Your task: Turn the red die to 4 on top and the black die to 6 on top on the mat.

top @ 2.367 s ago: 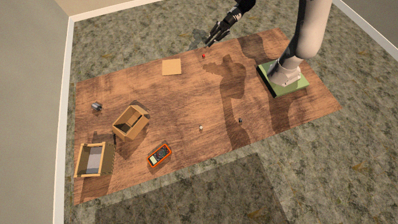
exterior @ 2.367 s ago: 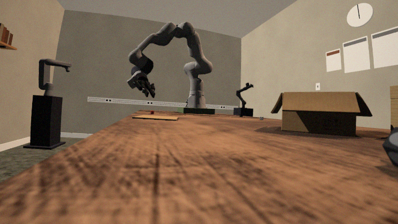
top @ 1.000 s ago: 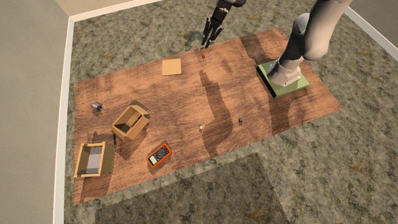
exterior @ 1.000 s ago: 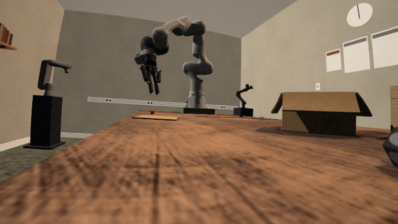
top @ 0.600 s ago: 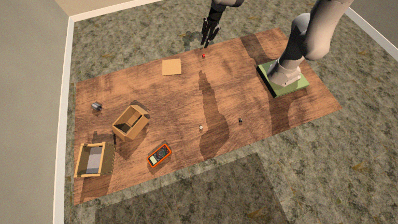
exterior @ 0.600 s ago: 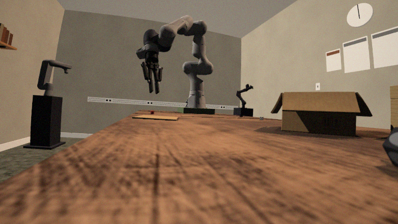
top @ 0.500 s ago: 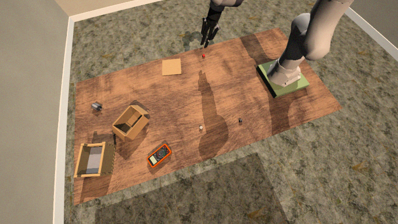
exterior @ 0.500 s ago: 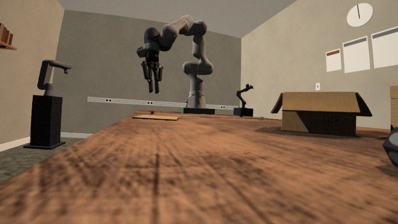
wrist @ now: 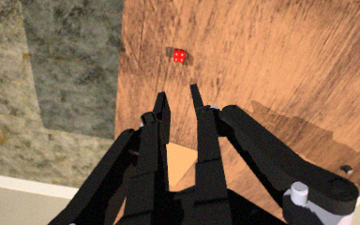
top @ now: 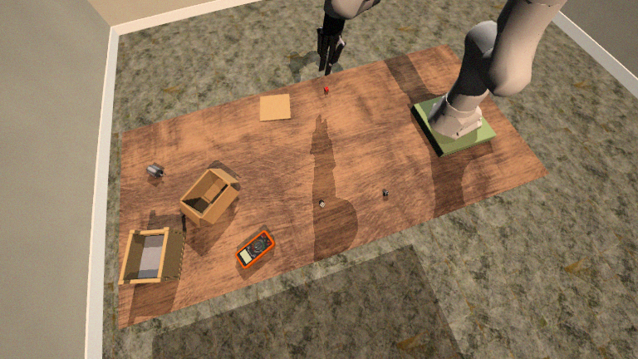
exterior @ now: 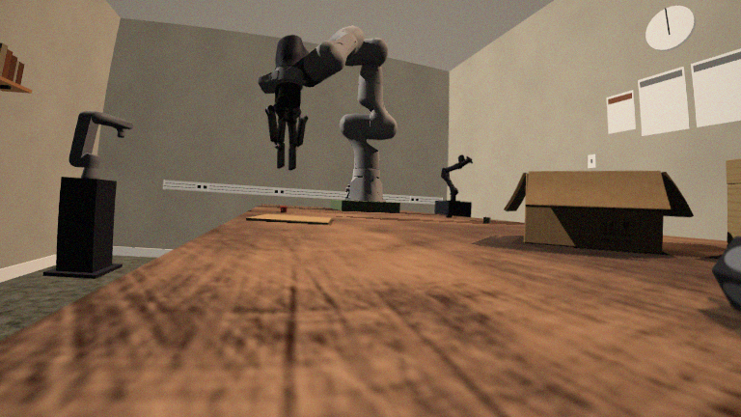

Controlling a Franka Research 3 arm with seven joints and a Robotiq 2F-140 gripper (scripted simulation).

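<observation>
My gripper is now 15 cm above the red die. Also, from my hand: tan mat (25 cm ahead, 2 cm to the left, 15 cm below); white die (18 cm ahead, 52 cm to the left, 15 cm below); black die (6 cm behind, 56 cm to the left, 15 cm below).
</observation>
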